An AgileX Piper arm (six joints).
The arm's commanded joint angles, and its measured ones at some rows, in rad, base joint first. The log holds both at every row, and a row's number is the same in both.
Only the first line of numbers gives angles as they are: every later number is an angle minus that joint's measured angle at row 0.
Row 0, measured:
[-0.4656, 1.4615, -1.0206, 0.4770, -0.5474, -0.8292]
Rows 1 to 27, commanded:
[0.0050, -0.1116, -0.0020, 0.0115, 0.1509, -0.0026]
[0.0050, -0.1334, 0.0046, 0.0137, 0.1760, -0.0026]
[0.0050, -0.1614, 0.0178, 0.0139, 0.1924, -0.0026]
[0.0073, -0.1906, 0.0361, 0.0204, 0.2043, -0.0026]
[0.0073, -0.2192, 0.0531, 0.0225, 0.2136, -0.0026]
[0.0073, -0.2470, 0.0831, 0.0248, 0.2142, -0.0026]
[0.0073, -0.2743, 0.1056, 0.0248, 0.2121, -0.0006]
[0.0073, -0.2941, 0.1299, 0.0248, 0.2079, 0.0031]
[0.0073, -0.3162, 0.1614, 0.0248, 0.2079, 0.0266]
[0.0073, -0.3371, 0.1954, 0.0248, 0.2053, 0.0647]
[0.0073, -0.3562, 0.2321, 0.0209, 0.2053, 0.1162]
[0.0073, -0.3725, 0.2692, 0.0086, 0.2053, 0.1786]
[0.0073, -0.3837, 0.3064, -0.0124, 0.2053, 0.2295]
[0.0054, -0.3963, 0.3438, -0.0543, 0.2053, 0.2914]
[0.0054, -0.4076, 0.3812, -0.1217, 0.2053, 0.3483]
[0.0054, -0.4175, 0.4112, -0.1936, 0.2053, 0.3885]
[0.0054, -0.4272, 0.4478, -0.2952, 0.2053, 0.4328]
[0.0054, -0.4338, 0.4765, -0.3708, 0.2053, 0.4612]
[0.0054, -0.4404, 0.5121, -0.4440, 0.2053, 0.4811]
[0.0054, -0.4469, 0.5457, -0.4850, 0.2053, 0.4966]
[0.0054, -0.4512, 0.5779, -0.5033, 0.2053, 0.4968]
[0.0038, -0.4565, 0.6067, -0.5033, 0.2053, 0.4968]
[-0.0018, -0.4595, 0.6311, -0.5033, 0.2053, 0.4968]
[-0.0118, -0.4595, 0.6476, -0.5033, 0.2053, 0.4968]
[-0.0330, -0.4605, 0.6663, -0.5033, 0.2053, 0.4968]
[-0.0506, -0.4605, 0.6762, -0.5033, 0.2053, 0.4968]
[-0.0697, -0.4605, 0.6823, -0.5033, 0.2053, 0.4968]
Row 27, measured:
[-0.0133, -0.4481, 0.6397, -0.4842, 0.2048, 0.4841]
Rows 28 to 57, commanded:
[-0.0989, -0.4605, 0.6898, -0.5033, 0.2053, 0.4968]
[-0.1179, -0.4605, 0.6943, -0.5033, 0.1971, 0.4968]
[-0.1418, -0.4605, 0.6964, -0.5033, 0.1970, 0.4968]
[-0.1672, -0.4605, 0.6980, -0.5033, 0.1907, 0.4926]
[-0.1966, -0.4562, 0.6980, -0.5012, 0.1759, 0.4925]
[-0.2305, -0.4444, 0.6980, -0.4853, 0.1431, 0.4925]
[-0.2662, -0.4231, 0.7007, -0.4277, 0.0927, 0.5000]
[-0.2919, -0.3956, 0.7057, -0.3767, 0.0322, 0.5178]
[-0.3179, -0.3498, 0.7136, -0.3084, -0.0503, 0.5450]
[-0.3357, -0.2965, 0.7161, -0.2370, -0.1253, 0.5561]
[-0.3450, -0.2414, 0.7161, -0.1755, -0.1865, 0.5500]
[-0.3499, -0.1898, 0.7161, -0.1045, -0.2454, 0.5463]
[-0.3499, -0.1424, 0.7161, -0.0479, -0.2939, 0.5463]
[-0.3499, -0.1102, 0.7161, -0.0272, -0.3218, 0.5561]
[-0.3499, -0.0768, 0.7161, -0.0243, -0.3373, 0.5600]
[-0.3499, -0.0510, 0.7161, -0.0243, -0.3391, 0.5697]
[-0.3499, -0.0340, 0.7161, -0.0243, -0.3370, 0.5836]
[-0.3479, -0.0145, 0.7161, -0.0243, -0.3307, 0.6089]
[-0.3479, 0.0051, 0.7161, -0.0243, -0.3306, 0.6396]
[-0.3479, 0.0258, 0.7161, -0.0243, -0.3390, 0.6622]
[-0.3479, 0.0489, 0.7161, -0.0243, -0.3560, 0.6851]
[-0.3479, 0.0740, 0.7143, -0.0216, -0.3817, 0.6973]
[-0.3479, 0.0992, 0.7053, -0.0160, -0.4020, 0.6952]
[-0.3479, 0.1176, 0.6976, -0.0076, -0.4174, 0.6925]
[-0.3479, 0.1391, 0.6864, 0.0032, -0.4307, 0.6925]
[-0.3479, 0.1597, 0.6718, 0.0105, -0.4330, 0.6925]
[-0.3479, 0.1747, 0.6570, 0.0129, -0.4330, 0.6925]
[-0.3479, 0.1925, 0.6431, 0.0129, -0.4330, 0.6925]
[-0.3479, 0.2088, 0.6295, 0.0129, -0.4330, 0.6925]
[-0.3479, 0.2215, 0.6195, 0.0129, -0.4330, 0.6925]
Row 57, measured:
[-0.3452, 0.1712, 0.6607, 0.0004, -0.4162, 0.6894]
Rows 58 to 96, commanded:
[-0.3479, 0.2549, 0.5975, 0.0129, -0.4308, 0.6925]
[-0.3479, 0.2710, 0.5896, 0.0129, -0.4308, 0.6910]
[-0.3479, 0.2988, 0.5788, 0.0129, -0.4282, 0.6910]
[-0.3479, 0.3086, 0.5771, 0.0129, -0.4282, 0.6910]
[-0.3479, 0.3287, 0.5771, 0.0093, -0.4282, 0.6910]
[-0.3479, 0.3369, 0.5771, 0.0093, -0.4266, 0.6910]
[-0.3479, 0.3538, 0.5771, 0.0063, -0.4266, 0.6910]
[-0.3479, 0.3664, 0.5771, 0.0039, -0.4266, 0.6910]
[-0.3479, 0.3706, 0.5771, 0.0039, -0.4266, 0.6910]
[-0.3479, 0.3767, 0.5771, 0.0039, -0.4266, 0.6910]
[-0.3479, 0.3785, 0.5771, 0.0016, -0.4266, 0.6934]
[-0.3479, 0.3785, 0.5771, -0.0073, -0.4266, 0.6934]
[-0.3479, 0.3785, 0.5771, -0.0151, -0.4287, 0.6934]
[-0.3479, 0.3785, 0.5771, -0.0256, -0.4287, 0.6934]
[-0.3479, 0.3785, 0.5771, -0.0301, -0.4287, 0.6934]
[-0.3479, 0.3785, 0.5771, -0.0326, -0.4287, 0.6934]
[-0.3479, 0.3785, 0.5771, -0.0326, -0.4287, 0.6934]
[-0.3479, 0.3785, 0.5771, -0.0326, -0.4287, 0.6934]
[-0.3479, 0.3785, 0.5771, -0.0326, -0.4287, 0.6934]
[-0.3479, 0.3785, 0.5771, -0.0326, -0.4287, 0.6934]
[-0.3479, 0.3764, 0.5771, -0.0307, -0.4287, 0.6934]
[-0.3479, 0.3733, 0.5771, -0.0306, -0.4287, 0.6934]
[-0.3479, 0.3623, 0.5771, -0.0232, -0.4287, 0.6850]
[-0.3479, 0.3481, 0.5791, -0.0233, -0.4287, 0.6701]
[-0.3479, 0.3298, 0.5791, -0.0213, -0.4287, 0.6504]
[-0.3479, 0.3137, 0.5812, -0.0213, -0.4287, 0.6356]
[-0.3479, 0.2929, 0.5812, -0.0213, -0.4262, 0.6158]
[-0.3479, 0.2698, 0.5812, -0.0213, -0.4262, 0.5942]
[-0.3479, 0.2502, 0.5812, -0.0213, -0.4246, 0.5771]
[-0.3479, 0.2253, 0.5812, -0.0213, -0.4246, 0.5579]
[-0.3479, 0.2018, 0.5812, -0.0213, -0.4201, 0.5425]
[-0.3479, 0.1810, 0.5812, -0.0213, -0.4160, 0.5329]
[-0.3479, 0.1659, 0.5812, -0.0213, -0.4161, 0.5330]
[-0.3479, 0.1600, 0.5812, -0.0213, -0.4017, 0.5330]
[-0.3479, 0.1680, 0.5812, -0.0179, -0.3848, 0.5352]
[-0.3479, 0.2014, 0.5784, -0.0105, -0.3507, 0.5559]
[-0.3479, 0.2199, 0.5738, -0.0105, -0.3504, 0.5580]
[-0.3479, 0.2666, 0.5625, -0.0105, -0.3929, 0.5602]
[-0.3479, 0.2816, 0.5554, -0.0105, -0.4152, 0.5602]
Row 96, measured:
[-0.3452, 0.2202, 0.5785, -0.0174, -0.3800, 0.5549]
